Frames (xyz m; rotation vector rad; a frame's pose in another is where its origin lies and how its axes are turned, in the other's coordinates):
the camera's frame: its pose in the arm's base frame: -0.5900 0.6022 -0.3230 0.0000 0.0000 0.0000
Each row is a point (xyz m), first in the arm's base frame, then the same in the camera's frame.
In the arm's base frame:
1: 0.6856 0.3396 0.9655
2: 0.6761 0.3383 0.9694
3: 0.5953 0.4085 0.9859
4: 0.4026 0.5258 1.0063
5: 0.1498 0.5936 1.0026
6: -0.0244 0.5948 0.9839
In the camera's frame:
1: 1.2756 -0.2626 1.2885
2: 1.2661 -0.2639 1.2924
3: 1.1853 -0.1937 1.3089
4: 0.9926 -0.0764 1.3293
5: 0.7398 -0.0086 1.3256
6: 0.5656 -0.0074 1.3069

